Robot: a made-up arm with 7 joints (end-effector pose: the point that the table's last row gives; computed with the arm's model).
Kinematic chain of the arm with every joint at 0, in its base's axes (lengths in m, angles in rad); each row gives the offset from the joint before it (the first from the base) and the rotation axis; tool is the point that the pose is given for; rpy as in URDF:
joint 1: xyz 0 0 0.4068 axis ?
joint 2: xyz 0 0 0 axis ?
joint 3: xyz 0 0 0.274 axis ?
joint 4: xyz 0.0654 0 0 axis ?
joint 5: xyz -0.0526 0 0.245 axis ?
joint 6: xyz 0 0 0 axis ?
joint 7: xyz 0.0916 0 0 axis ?
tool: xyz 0 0 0 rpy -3.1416 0 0
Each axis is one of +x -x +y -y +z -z.
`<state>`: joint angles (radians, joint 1 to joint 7).
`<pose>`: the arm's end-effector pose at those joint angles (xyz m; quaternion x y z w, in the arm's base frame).
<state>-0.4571 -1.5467 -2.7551 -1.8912 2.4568 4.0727 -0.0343</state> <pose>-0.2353 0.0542 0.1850 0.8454 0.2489 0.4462 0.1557</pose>
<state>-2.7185 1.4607 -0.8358 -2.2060 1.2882 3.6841 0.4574</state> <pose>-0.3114 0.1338 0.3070 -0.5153 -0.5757 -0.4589 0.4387</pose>
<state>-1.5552 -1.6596 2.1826 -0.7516 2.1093 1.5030 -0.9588</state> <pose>0.1967 0.5454 0.2075 -0.5840 -0.6335 0.2258 0.4546</pose>
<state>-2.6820 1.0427 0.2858 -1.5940 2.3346 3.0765 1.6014</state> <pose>-0.3333 -0.1937 0.2586 0.9428 -0.1173 -0.1227 0.2870</pose>
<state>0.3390 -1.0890 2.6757 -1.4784 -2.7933 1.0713 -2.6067</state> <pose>-0.5392 0.0054 0.2955 0.0262 -0.2016 0.1574 0.9664</pose>
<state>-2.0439 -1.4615 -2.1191 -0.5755 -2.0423 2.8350 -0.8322</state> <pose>0.0426 0.5523 0.4233 -0.0329 0.8185 0.5490 0.1661</pose>
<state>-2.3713 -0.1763 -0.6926 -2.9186 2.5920 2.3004 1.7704</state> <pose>-0.1403 0.0184 0.3906 0.6990 -0.4343 -0.2469 0.5117</pose>
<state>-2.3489 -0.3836 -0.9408 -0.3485 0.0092 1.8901 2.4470</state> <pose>0.0632 0.1821 0.9985 -0.6304 -0.0678 0.7447 0.2085</pose>
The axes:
joint 1: +z
joint 2: +y
joint 3: +z
joint 4: -y
joint 5: +z
joint 6: -y
joint 7: -z

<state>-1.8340 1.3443 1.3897 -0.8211 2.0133 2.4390 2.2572</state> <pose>0.1152 -0.5594 0.4102 0.4021 -0.0991 0.5510 0.7245</pose>
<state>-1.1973 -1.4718 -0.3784 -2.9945 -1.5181 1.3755 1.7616</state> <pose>-0.0490 -0.0879 0.5485 -0.0088 -0.8412 0.0713 0.5359</pose>
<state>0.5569 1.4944 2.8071 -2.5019 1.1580 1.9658 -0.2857</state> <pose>-0.0477 0.1283 0.6973 0.2371 -0.5978 0.7034 0.3027</pose>
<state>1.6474 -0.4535 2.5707 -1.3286 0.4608 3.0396 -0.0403</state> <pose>-0.1546 -0.4091 0.7314 0.3525 -0.7041 0.3718 0.4917</pose>
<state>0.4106 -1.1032 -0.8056 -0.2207 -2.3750 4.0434 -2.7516</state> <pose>-0.3110 -0.1779 0.6898 0.0219 0.0585 -0.8962 0.4392</pose>
